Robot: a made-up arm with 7 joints.
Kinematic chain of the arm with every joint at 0, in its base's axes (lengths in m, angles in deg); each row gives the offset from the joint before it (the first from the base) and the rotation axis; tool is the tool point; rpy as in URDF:
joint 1: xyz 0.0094 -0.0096 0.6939 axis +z
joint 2: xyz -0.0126 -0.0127 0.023 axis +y
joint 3: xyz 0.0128 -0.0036 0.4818 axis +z
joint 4: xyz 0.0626 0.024 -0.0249 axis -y
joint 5: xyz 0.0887 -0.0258 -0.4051 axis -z
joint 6: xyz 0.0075 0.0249 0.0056 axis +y
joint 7: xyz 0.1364 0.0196 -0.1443 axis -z
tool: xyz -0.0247 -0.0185 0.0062 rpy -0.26 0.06 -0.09
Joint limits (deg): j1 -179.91..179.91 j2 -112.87..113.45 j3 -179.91..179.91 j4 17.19..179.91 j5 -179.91..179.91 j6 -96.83..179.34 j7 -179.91..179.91
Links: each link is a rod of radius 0.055 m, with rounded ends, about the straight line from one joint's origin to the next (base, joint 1, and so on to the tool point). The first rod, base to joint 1, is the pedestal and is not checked.
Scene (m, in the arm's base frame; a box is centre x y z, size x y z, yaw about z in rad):
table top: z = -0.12
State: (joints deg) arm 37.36 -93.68 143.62 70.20 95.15 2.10 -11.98
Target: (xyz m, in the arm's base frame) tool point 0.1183 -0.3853 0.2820
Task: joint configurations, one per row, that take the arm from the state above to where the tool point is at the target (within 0.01 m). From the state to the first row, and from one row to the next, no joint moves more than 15 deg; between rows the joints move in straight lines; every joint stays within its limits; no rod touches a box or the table.
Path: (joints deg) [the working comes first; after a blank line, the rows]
Joints at the target: 108.98 -64.72 179.91 48.50 93.18 32.02 -8.88
Straight joint move there: clear.

1: 51.68 -87.89 150.88 65.86 94.76 8.08 -11.36
2: 66.01 -82.10 158.14 61.52 94.36 14.07 -10.74
3: 80.33 -76.30 165.39 57.18 93.97 20.05 -10.12
4: 94.66 -70.51 172.65 52.84 93.57 26.04 -9.50
5: 108.98 -64.72 179.91 48.50 93.18 32.02 -8.88

